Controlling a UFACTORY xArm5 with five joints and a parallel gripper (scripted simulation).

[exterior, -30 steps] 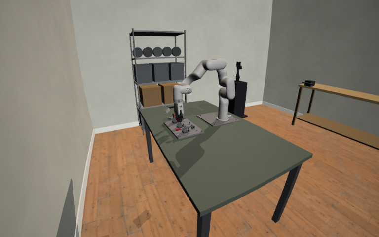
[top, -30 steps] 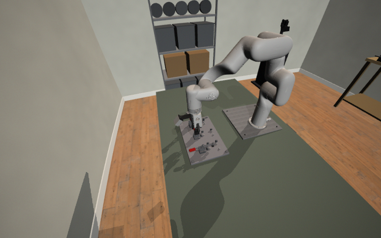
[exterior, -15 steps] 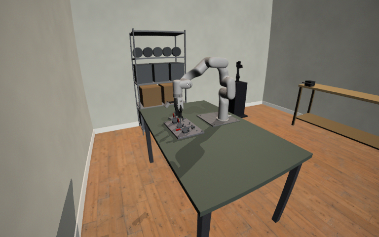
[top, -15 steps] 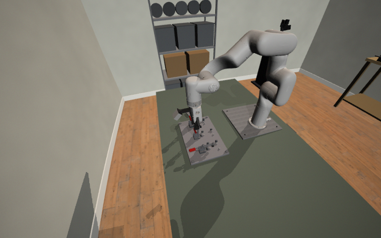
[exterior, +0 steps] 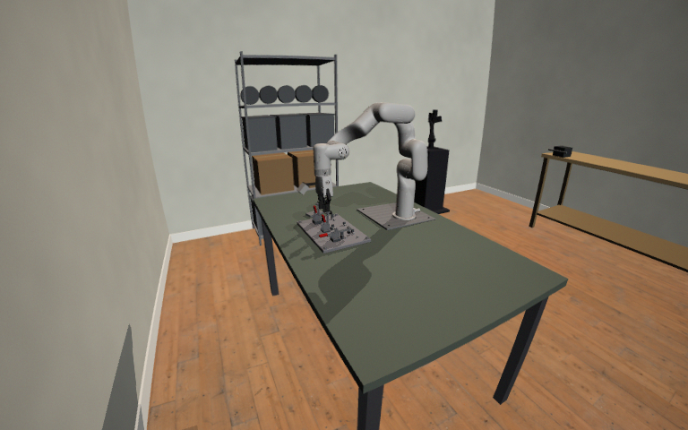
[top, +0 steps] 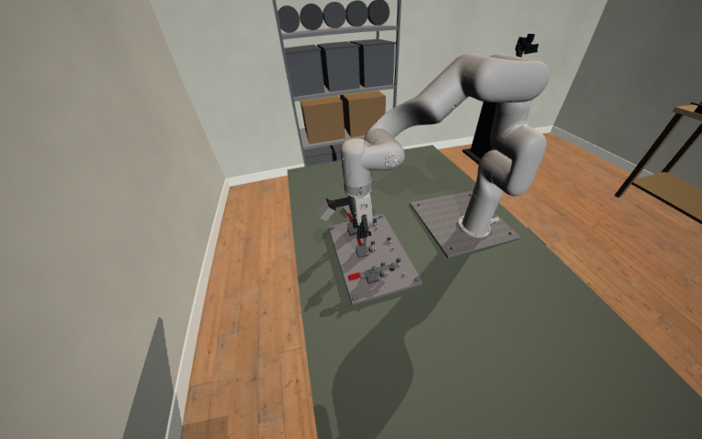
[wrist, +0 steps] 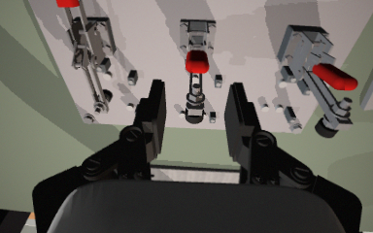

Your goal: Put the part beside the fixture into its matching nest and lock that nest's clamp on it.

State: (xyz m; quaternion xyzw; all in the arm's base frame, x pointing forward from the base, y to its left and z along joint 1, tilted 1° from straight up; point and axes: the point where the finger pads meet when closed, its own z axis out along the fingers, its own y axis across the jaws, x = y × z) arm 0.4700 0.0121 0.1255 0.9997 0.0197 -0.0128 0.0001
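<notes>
My hand is 40 mm past the part, 270 mm to the left of it and 140 mm above it. Round my hand: grey fixture plate: 30 mm behind, 130 mm below.
</notes>
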